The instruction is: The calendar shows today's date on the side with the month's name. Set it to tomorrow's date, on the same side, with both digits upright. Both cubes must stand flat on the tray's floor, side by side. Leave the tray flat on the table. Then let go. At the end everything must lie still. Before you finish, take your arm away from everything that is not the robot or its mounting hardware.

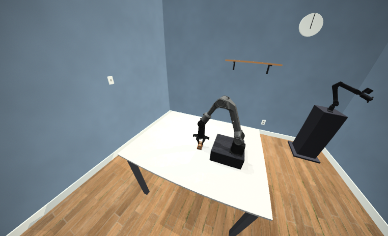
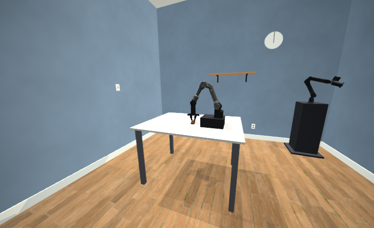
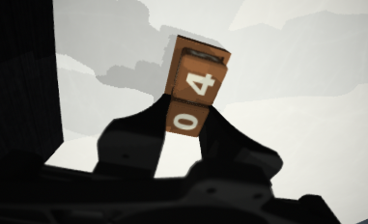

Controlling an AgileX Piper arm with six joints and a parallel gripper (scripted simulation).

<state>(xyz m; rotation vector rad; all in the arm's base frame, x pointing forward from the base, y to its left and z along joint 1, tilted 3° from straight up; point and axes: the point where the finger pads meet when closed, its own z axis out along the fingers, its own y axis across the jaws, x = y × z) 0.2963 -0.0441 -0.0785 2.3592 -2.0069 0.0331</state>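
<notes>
My gripper is now right at the brown wooden cube.
</notes>
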